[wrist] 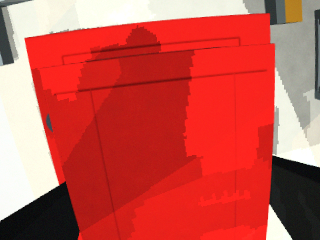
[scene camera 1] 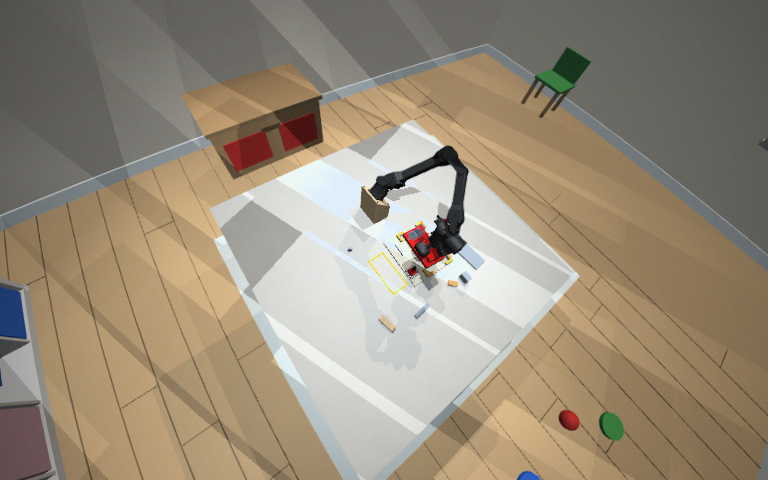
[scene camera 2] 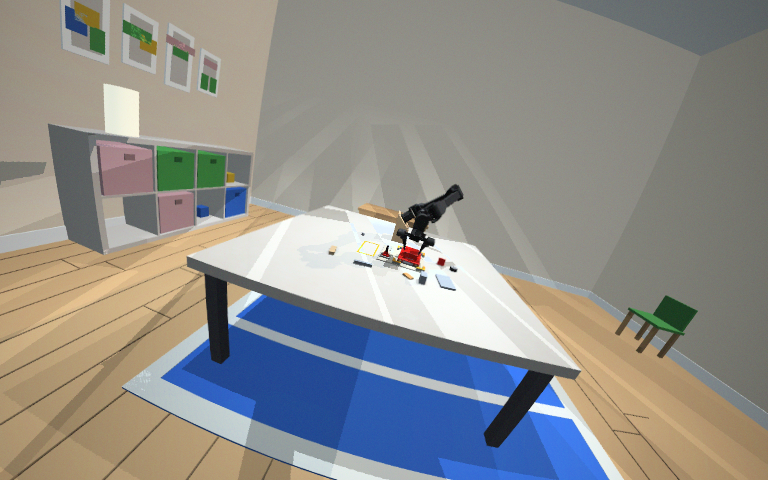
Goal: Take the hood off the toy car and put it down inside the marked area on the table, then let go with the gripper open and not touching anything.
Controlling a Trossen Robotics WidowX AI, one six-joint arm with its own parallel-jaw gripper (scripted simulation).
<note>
My gripper [wrist: 170,178] carries a red hood [wrist: 185,137].
</note>
